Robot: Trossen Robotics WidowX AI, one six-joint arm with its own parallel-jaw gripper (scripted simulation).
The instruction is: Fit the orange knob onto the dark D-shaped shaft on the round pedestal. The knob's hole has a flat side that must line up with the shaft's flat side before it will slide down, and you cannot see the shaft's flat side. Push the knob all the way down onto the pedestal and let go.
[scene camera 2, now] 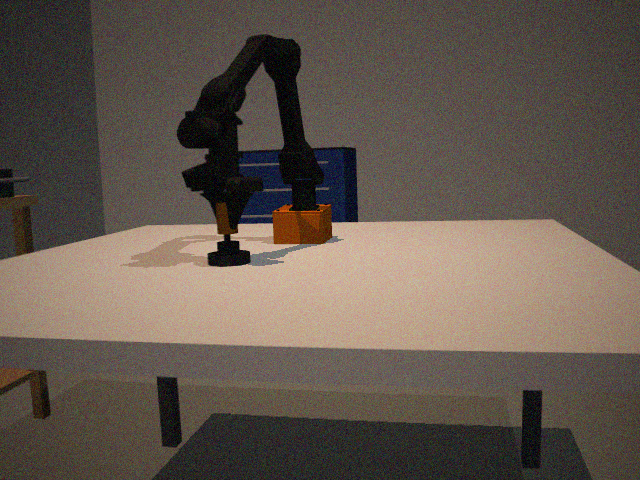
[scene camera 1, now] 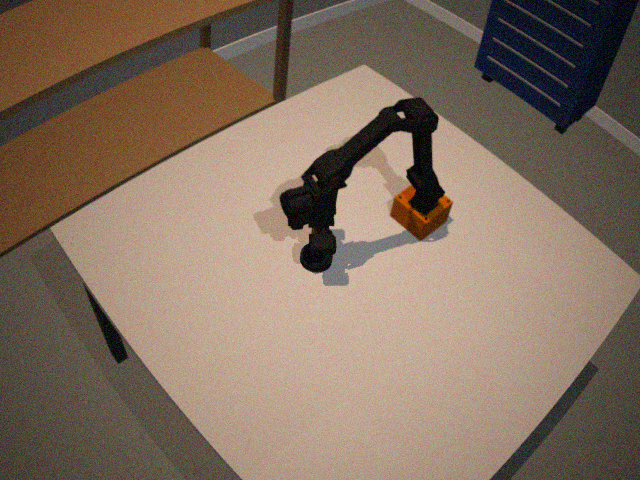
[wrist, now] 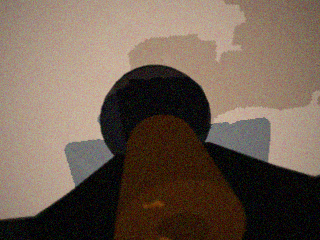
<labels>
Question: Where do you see an orange knob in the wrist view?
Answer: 169,178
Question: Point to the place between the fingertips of the gripper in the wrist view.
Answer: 164,156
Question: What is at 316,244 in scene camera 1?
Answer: The gripper.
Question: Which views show the gripper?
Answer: Scene camera 2, scene camera 1 and the wrist view: all of them.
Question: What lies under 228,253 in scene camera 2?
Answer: A dark round pedestal.
</labels>
